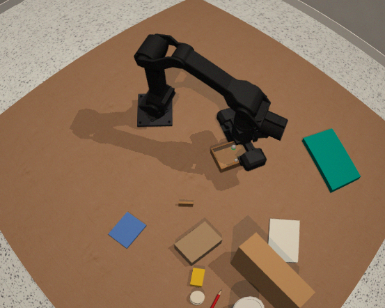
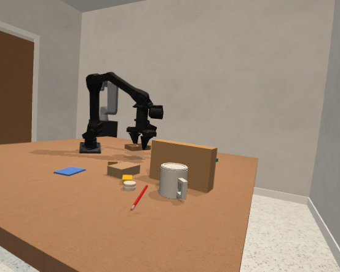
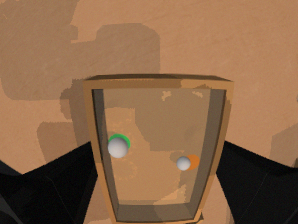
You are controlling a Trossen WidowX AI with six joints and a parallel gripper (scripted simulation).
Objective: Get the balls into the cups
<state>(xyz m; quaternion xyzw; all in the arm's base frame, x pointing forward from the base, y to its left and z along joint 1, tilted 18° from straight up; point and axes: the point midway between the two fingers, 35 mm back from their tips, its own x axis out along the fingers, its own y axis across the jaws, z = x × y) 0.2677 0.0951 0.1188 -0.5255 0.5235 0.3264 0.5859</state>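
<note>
Right now my hand is 3 cm above the wooden puzzle and 1 cm to the left of it. Also, from my hand: green slab (28 cm to the left, 19 cm ahead, 8 cm below); white slab (28 cm ahead, 9 cm below, 5 cm to the right); tan box (24 cm to the right, 13 cm ahead, 7 cm below).
</note>
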